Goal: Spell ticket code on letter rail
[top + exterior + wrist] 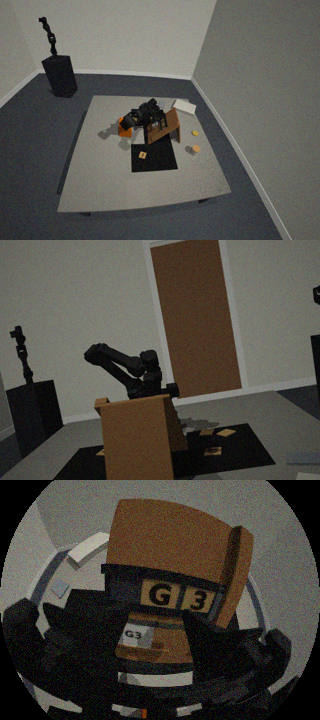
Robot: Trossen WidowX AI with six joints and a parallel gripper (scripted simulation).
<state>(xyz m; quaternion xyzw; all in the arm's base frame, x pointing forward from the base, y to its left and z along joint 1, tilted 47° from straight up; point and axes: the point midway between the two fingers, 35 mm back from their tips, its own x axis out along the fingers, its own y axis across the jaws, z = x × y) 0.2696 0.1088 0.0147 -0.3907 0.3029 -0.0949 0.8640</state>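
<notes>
My gripper tip is 3 cm past the white ticket, 3 cm to the right of it and 10 cm above it. The rest, counted from my gripper tip: yellow disc 42 cm ahead, 3 cm to the left, 18 cm below; black mat 10 cm behind, 4 cm to the right, 19 cm below; grey-blue card 6 cm ahead, 48 cm to the left, 18 cm below.
</notes>
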